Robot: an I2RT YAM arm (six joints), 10 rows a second.
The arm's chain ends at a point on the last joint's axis. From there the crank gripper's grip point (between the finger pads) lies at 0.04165 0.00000 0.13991 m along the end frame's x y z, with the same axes.
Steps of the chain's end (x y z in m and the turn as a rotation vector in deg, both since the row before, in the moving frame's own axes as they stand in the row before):
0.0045 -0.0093 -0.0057 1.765 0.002 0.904
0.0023 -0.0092 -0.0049 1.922 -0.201 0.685
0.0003 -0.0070 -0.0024 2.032 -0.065 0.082
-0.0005 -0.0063 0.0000 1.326 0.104 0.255
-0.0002 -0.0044 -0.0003 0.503 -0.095 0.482
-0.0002 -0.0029 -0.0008 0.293 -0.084 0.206
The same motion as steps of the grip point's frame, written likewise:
0.0045 -0.0130 -0.0058 1.765 0.002 0.904
0.0018 -0.0134 -0.0048 1.922 -0.201 0.685
0.0001 -0.0119 -0.0024 2.032 -0.065 0.082
-0.0002 -0.0094 -0.0001 1.326 0.104 0.255
-0.0004 -0.0053 -0.0002 0.503 -0.095 0.482
-0.0004 -0.0035 -0.0007 0.293 -0.084 0.206

